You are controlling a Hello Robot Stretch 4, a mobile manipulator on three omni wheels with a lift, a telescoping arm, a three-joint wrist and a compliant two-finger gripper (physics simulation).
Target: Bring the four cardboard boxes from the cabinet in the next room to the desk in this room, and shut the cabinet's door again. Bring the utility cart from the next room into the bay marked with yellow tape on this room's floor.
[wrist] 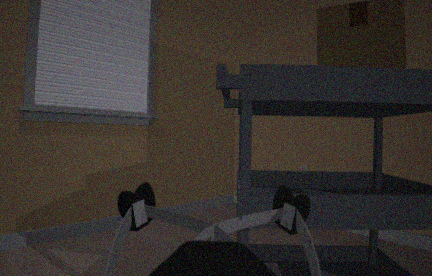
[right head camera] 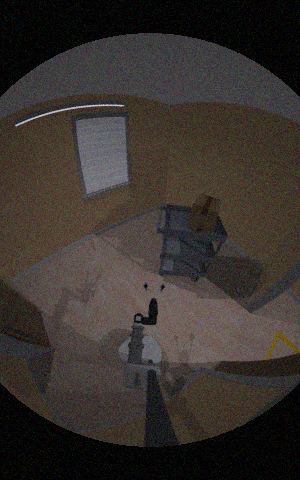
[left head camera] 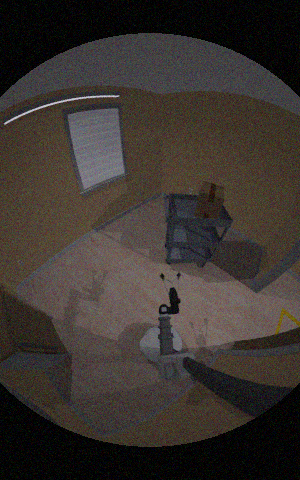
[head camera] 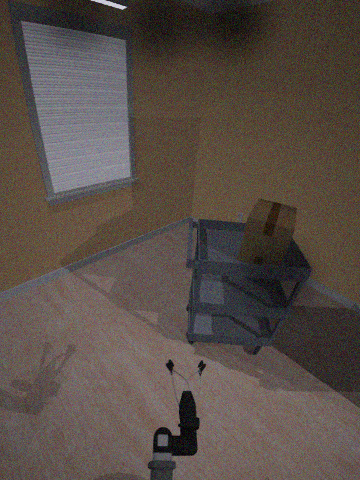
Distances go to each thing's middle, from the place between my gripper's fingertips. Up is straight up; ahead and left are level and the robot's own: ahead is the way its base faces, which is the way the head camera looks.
Now: the cardboard box (head camera: 270,226) 58 cm ahead of my hand, 47 cm to the right of it and 31 cm above it.
